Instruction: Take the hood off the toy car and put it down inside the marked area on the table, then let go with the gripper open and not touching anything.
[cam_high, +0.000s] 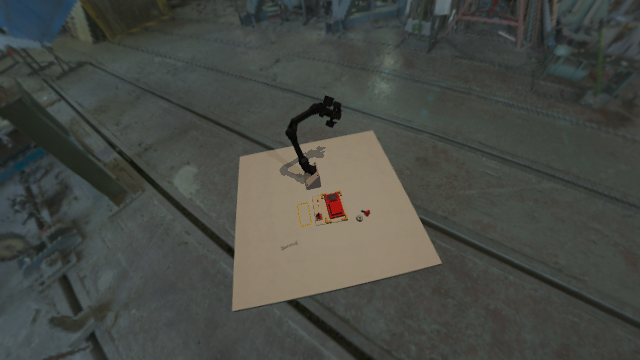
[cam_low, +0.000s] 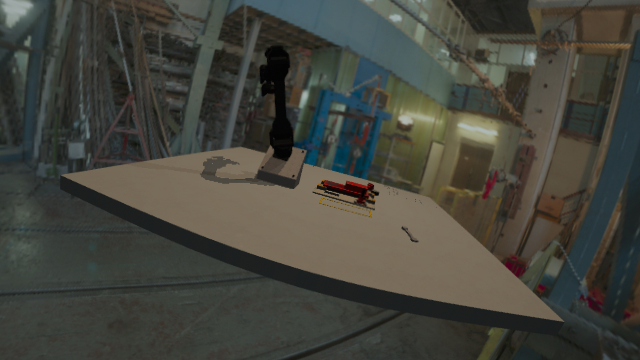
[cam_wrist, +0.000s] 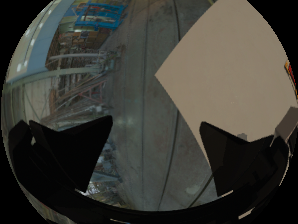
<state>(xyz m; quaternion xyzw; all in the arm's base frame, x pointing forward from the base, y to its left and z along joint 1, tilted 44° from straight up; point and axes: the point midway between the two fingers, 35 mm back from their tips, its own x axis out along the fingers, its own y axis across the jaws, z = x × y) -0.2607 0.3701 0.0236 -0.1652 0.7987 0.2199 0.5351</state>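
Now: gripper tip 590 mm short of the red hood, 160 mm to the left of it and 330 mm above it. Also, from my gripper tip: wrench (790 mm ahead, 520 mm to the right, 370 mm below).
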